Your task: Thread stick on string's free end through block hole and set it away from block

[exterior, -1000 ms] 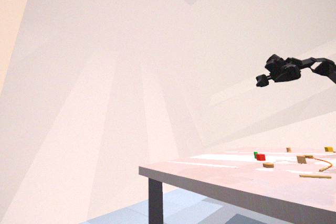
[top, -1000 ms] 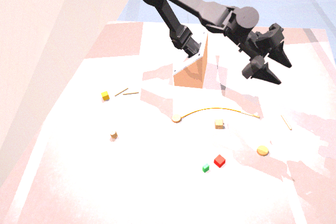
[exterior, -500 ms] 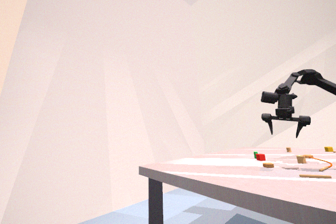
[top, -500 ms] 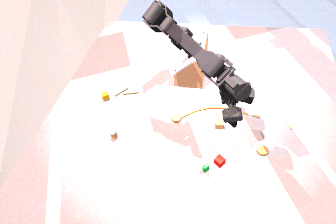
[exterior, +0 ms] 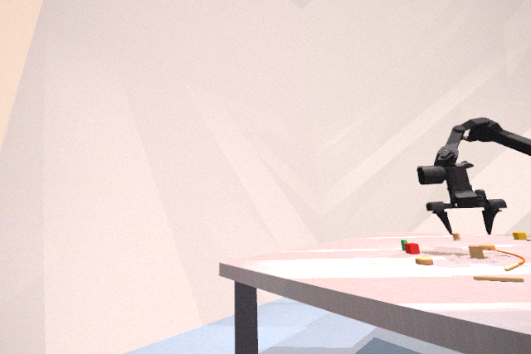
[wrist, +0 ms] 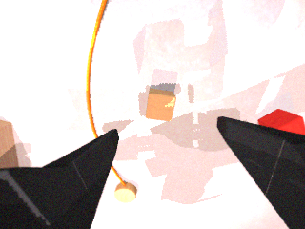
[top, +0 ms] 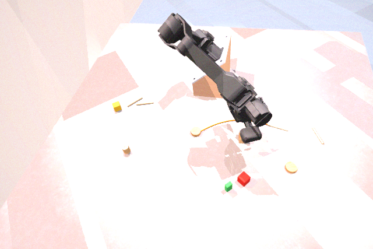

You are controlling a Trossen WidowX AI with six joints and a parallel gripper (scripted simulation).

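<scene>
My gripper tip is 10 mm past the wooden block, 10 mm to the right of it and 50 mm above it. Also, from my gripper tip: red cube: 160 mm ahead, 40 mm to the left, 50 mm below; green block: 200 mm ahead, 40 mm below; round wooden button: 10 mm ahead, 180 mm to the right, 50 mm below.
</scene>
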